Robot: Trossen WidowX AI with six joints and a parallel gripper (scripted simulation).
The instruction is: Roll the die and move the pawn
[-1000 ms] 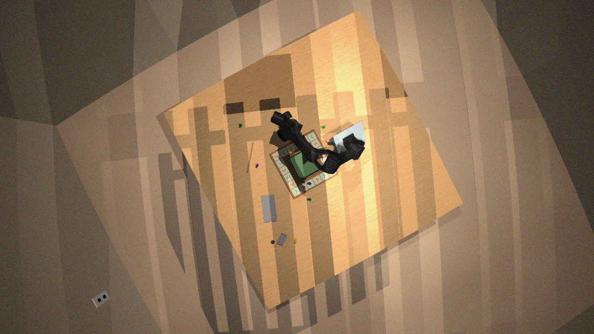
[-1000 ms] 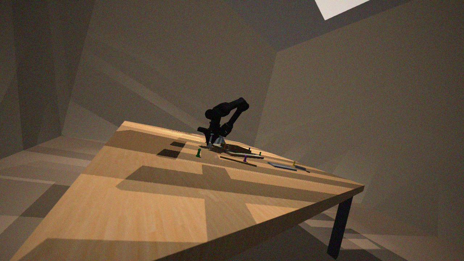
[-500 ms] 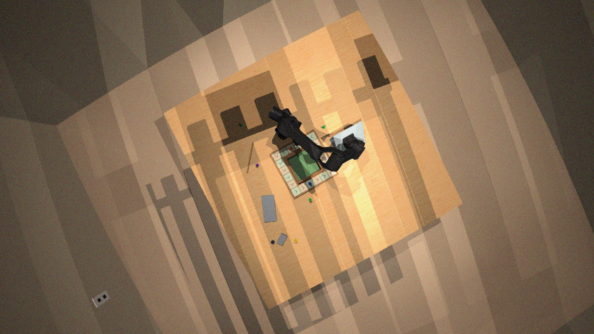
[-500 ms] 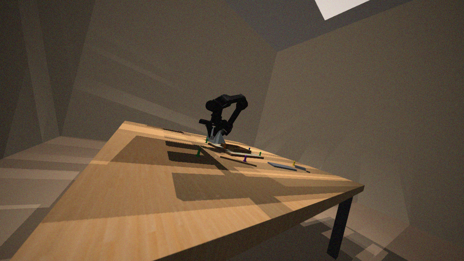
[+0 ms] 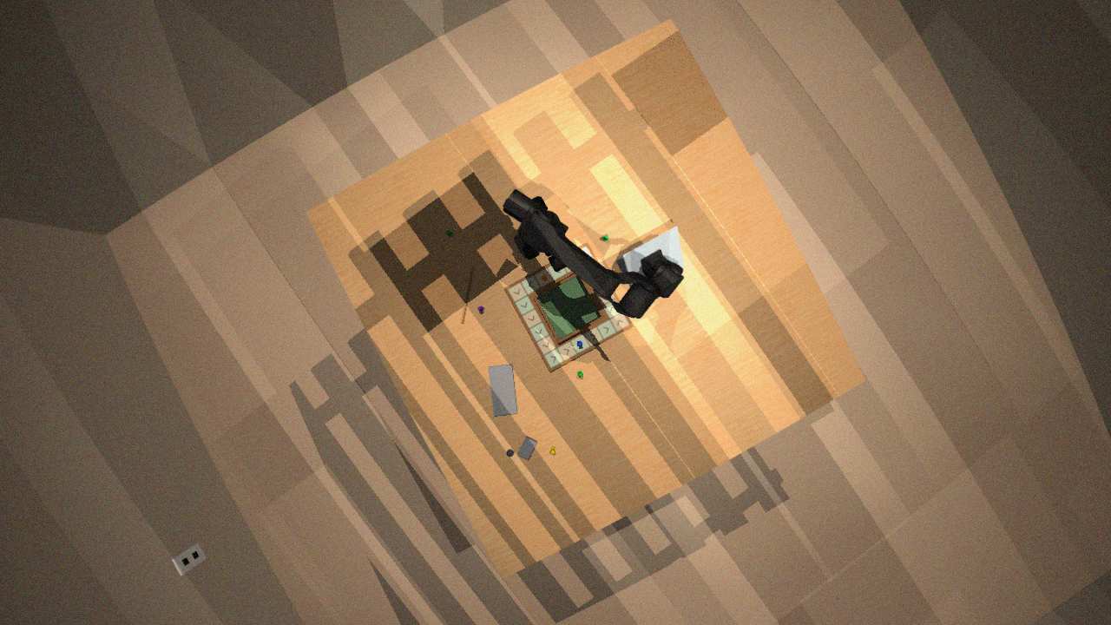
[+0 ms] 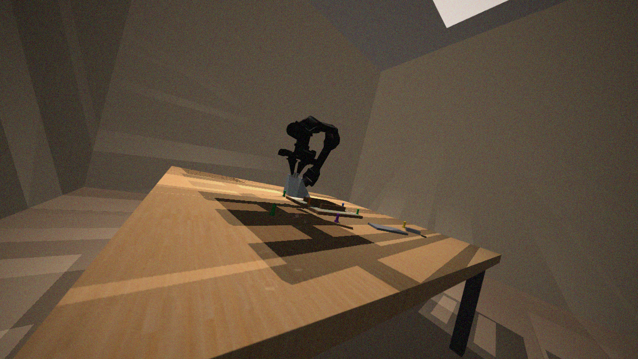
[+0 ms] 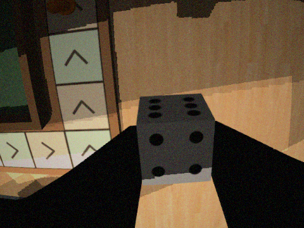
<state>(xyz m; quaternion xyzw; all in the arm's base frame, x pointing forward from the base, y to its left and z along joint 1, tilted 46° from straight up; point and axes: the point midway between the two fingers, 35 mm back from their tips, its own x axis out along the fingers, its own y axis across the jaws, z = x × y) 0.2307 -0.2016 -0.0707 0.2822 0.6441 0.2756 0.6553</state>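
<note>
Now: gripper tip 100 mm above the orange pawn, 70 mm to the right of it and 60 mm short of it. Round my gripper tip: white die: right at my gripper tip; then purple pawn: 270 mm ahead, 110 mm below, 60 mm to the left; then green tray: 180 mm to the left, 120 mm below, 40 mm ahead.
</note>
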